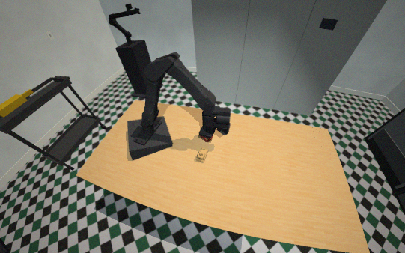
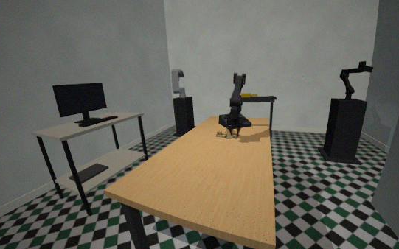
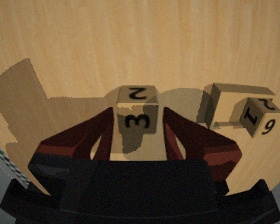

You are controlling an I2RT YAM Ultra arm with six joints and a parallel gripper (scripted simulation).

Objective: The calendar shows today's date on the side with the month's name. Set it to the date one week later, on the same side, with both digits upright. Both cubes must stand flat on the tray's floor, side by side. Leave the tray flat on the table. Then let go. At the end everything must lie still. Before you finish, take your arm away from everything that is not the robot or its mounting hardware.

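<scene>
Now: hand 120 mm to the left of the wooden cube. Round my hand: wooden tray: 110 mm to the right, 10 mm below.
</scene>
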